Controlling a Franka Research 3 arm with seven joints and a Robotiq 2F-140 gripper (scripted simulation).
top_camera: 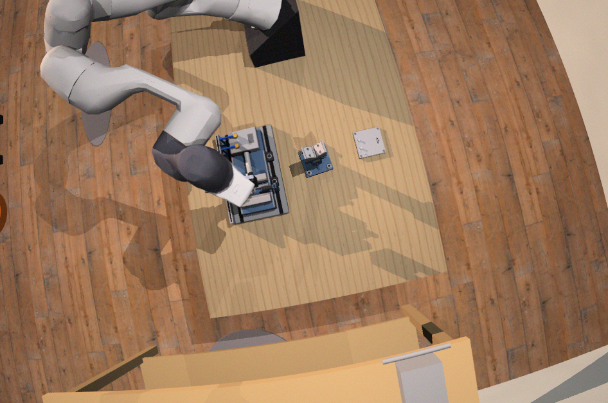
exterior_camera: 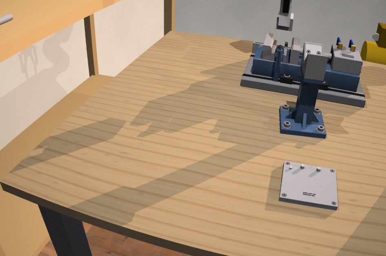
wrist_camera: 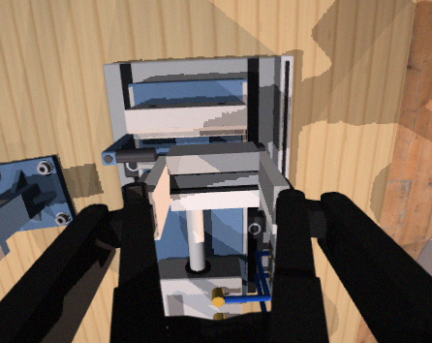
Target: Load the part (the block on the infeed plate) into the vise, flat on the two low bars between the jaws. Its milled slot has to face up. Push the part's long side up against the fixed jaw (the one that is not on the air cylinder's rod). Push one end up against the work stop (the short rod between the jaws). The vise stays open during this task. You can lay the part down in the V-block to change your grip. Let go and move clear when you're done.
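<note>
The part is 20 mm below my hand. Also, from my hand: work stop 10 mm ahead, 70 mm to the left, 80 mm below; moving jaw 30 mm behind, 20 mm to the left, 90 mm below; fixed jaw 30 mm ahead, 20 mm to the left, 90 mm below.
</note>
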